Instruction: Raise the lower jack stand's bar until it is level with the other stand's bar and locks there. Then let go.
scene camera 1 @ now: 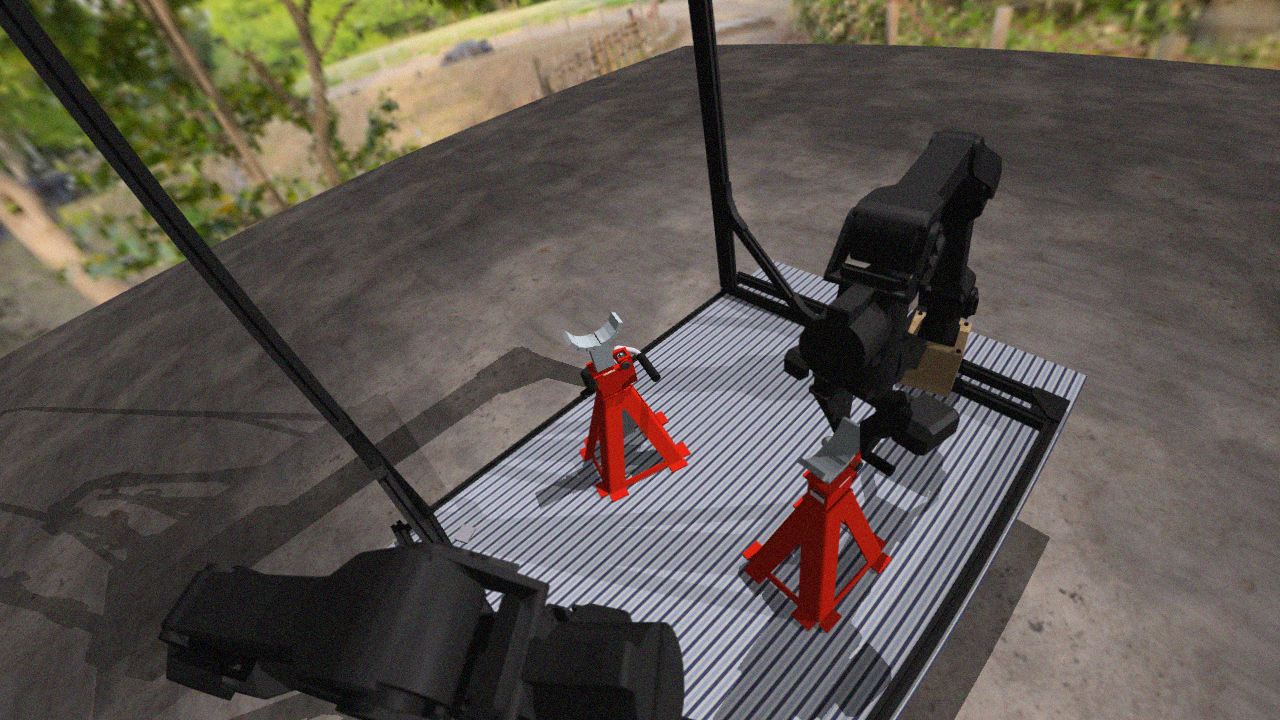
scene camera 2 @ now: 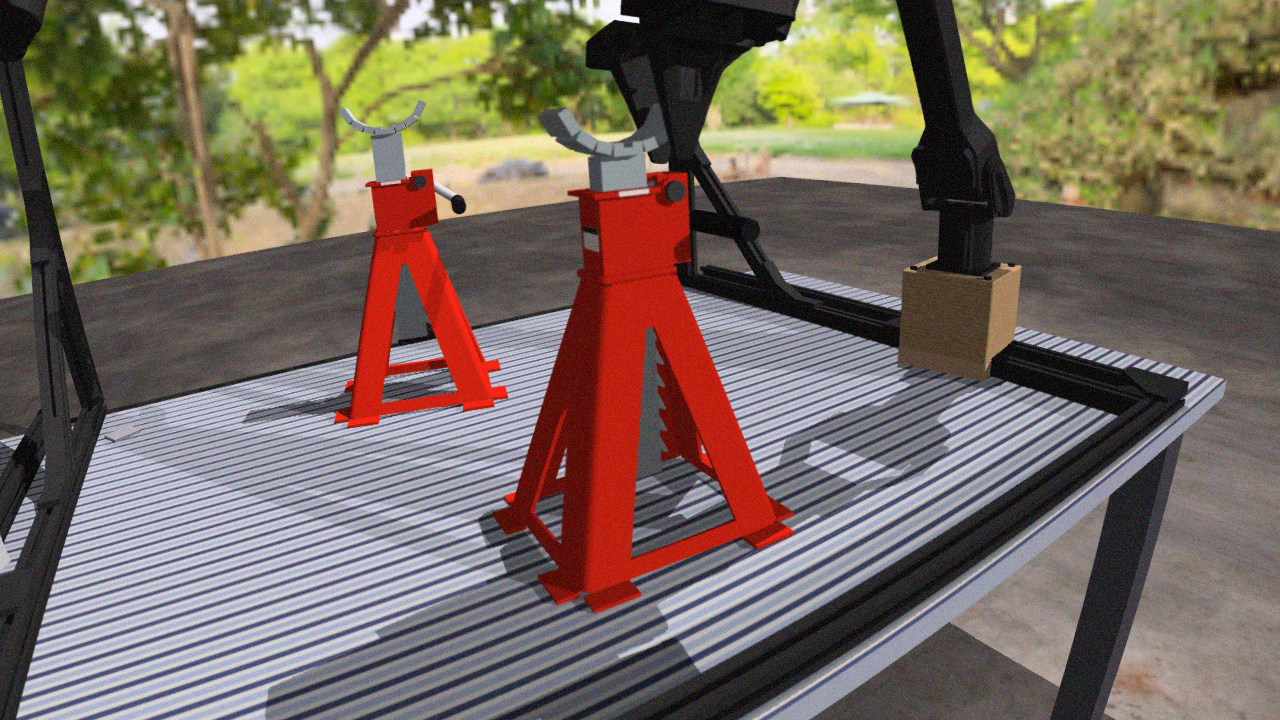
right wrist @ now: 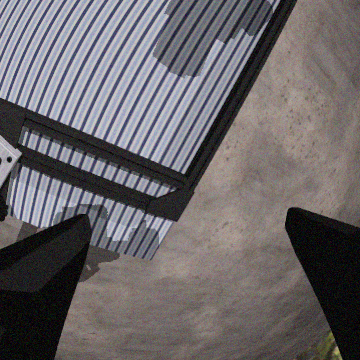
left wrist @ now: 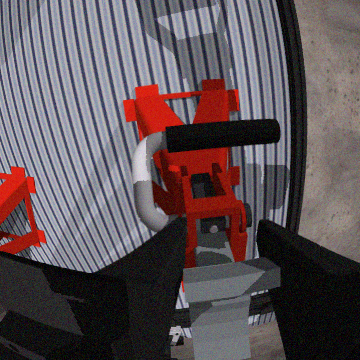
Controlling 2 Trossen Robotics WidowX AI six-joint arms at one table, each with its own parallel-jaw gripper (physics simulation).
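Frame: origin at the left arm's base, x ahead, y left, z up, level; millimetres.
Seen in the pictures: left gripper, fingertip midpoint: (scene camera 1: 852,446) (scene camera 2: 670,161) (left wrist: 222,227); right gripper, fingertip midpoint: (right wrist: 190,222); left arm's base, link origin: (scene camera 1: 938,331) (scene camera 2: 963,267).
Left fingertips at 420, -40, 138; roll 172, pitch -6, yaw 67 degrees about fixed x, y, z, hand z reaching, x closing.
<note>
Offsets run from my left fingertips to a thing's top centre, as dx, dy, dz. "*": to the spot under its first point. Level surfaces: height alone.
The nearer red jack stand (scene camera 1: 816,537) (scene camera 2: 606,402) (left wrist: 207,156) stands upright. Its grey bar {* +42, -6, -3} (scene camera 2: 615,172) shows a short stretch above the collar, under a curved saddle {* +32, -12, +13} (scene camera 1: 834,456) (left wrist: 227,284). The other red stand (scene camera 1: 612,438) (scene camera 2: 364,335) is farther back in scene camera 2, and its bar {* +9, -371, +8} (scene camera 2: 388,159) shows a longer stretch. My left gripper (scene camera 1: 848,425) (scene camera 2: 666,143) (left wrist: 222,227) is shut on the nearer stand's saddle from above, one finger on each side; the fingers partly hide one prong. My right gripper (right wrist: 190,222) is open and empty, beyond the table edge.
The nearer stand's black-gripped handle {* -18, +29, -36} (scene camera 1: 877,462) (left wrist: 222,135) sticks out beside my left fingers. The other stand's handle {* -41, -331, -38} (scene camera 1: 648,366) (scene camera 2: 457,204) points outward. A wooden block (scene camera 1: 935,367) (scene camera 2: 944,322) is at the left arm's base. Black frame rails edge the striped table {dz -243} (scene camera 2: 223,501).
</note>
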